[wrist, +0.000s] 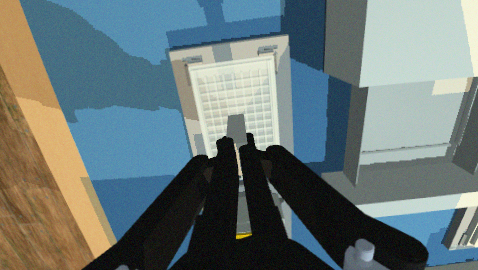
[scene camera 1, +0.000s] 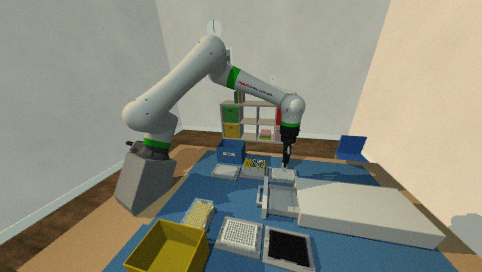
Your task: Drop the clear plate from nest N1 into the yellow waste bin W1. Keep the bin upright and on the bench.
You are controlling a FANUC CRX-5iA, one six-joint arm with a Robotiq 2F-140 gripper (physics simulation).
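Frame: origin at the arm's base, x back, y right, z up, level; millimetres.
Where they show: gripper, fingertip midpoint: point(wrist: 237, 127) point(scene camera 1: 283, 170); arm's base, link origin: point(scene camera 1: 153, 156).
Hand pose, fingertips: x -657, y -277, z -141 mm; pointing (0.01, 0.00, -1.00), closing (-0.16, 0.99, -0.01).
Note:
Each offset is from my fingertips to the top centre of the thing. "spot": to the spot under its first point.
The clear plate {dx +2, dy +2, dz -14 mm} point(scene camera 1: 283, 172) point(wrist: 235, 92) lies flat in nest N1 {dx +2, dy +2, dz -24 mm} point(wrist: 284, 105), at the back of the bench; its near end is hidden behind the fingers in the wrist view. My gripper point(scene camera 1: 285, 165) point(wrist: 237, 127) is shut with its fingertips together and nothing between them. It points down over the near half of the plate, low over its top; whether the tips touch it I cannot tell. The yellow waste bin W1 {dx +293, dy +554, dz +80 mm} point(scene camera 1: 172, 247) stands upright on the bench at the front left in the scene view, far from the gripper. It looks empty in the part that shows.
A large white device point(scene camera 1: 370, 210) point(wrist: 415, 40) with its drawer {spot: dx -15, dy +189, dz -27 mm} point(scene camera 1: 283, 200) point(wrist: 405, 120) pulled out stands beside N1. A yellow rack {dx +173, dy +23, dz +36 mm} point(scene camera 1: 254, 163) and a blue bin {dx +370, dy -86, dz +80 mm} point(scene camera 1: 231, 151) stand left of N1. A yellow-topped box {spot: dx +288, dy +411, dz +29 mm} point(scene camera 1: 200, 214), a white plate {dx +127, dy +400, dz -14 mm} point(scene camera 1: 240, 234) and a black plate {dx -45, dy +385, dz -14 mm} point(scene camera 1: 287, 248) are in front.

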